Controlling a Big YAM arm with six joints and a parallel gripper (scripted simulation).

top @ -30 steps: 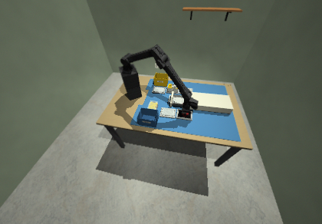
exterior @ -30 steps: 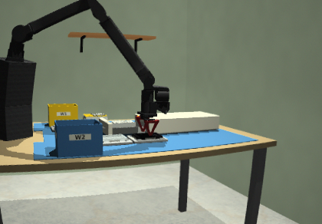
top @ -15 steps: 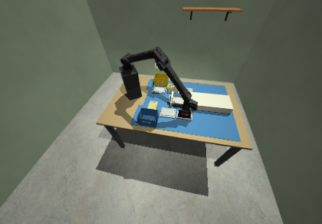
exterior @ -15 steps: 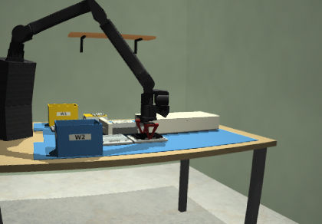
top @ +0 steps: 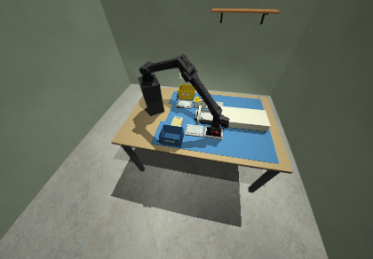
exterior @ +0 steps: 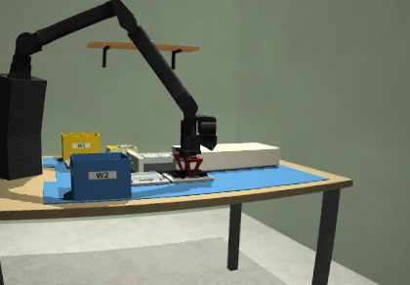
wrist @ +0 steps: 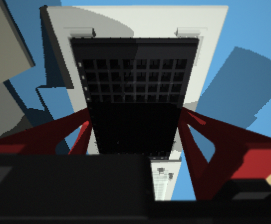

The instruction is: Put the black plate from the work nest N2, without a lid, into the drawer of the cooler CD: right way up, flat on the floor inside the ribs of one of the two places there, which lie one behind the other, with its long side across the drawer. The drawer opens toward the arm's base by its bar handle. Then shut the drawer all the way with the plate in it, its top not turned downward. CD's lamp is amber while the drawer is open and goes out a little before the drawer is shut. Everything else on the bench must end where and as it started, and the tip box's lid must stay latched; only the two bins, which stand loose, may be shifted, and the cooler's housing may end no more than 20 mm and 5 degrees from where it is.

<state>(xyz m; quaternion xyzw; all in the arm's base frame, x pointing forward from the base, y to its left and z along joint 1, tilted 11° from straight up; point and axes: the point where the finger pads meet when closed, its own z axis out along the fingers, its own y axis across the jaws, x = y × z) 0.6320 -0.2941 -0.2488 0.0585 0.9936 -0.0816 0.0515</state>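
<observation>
My hand is right at the black plate. From my hand the other things lie so: work nest N2: 10 mm below; then white plate: 170 mm behind, 10 mm to the left; then drawer: 20 mm behind, 190 mm to the left.
</observation>
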